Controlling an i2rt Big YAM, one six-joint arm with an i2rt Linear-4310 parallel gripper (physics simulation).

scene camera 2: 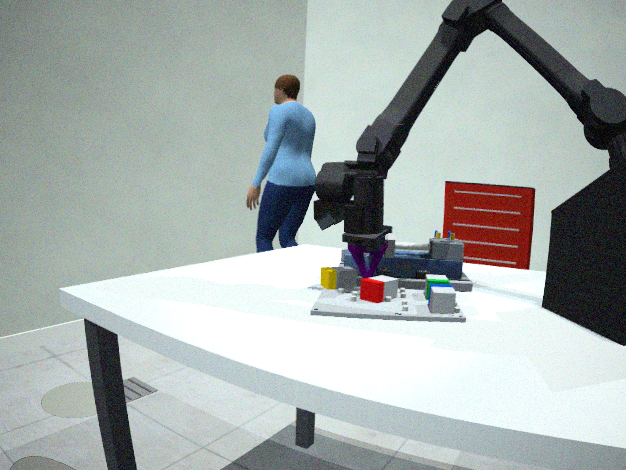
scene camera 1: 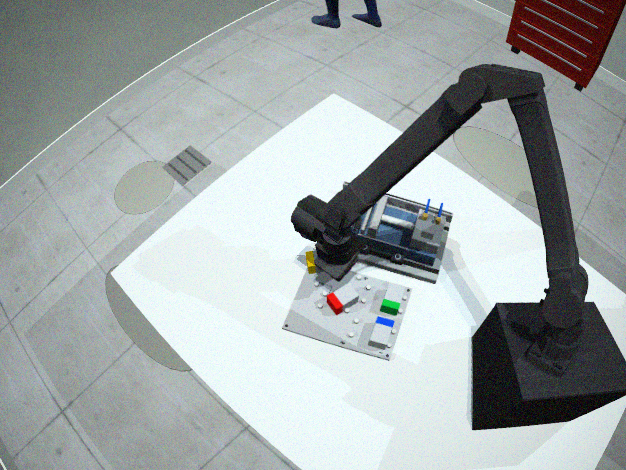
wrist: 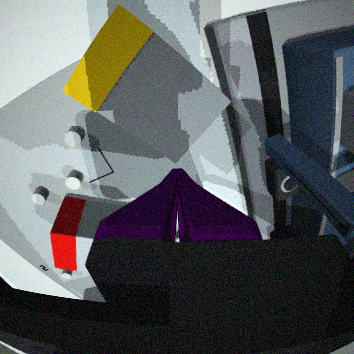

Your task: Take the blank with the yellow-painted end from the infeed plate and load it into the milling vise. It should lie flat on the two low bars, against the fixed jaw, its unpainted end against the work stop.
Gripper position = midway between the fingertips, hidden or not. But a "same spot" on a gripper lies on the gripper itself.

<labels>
my gripper: scene camera 2; scene camera 1; wrist 176,176
same spot on my gripper: (scene camera 1: 340,265) = (scene camera 2: 373,233)
</labels>
